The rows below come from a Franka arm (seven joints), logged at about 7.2 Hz.
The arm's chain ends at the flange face. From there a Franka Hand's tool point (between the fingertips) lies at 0.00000 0.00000 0.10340 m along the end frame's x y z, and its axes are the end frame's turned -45 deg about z.
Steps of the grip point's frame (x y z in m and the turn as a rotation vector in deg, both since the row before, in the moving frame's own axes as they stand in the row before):
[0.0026 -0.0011 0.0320 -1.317 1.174 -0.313]
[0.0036 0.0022 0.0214 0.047 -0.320 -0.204]
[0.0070 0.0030 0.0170 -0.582 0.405 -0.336]
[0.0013 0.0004 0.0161 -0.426 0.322 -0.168]
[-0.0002 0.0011 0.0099 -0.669 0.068 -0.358]
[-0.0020 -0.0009 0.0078 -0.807 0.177 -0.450]
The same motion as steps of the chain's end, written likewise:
[-0.0021 -0.0028 0.0320 -0.101 1.761 -0.313]
[0.0046 -0.0013 0.0214 -0.193 -0.260 -0.204]
[0.0058 -0.0031 0.0170 -0.125 0.698 -0.336]
[0.0002 -0.0008 0.0161 -0.074 0.529 -0.168]
[-0.0003 0.0002 0.0099 -0.425 0.521 -0.358]
[-0.0033 0.0000 0.0078 -0.445 0.696 -0.450]

